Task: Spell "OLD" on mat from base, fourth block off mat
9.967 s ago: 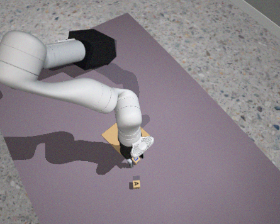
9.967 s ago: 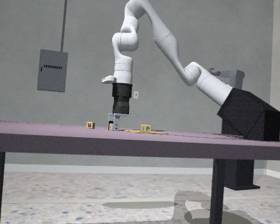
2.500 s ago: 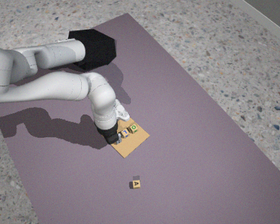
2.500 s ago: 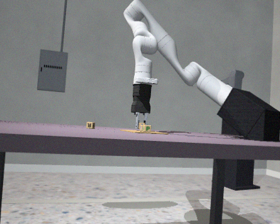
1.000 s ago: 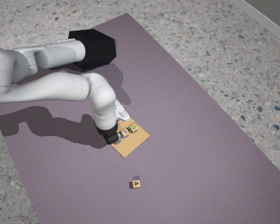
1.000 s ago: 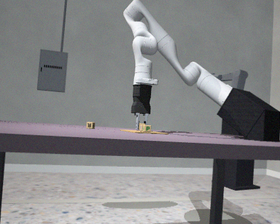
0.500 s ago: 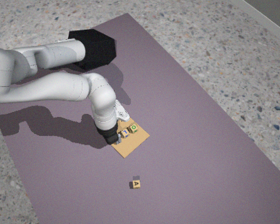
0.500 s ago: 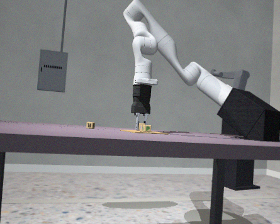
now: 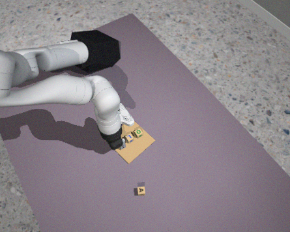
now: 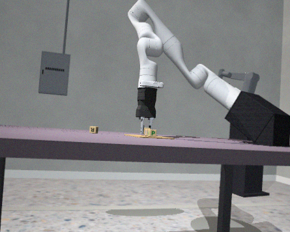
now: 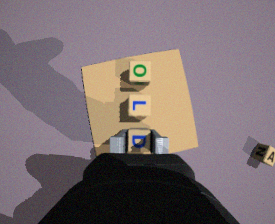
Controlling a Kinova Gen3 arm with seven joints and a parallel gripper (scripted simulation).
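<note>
My gripper is now right at the D block. The rest, counted from my hand: L block (10 mm ahead, 40 mm to the left, 10 mm below); then O block (10 mm ahead, 80 mm to the left, 10 mm below); then tan mat (10 mm ahead, 40 mm to the left, 20 mm below).
</note>
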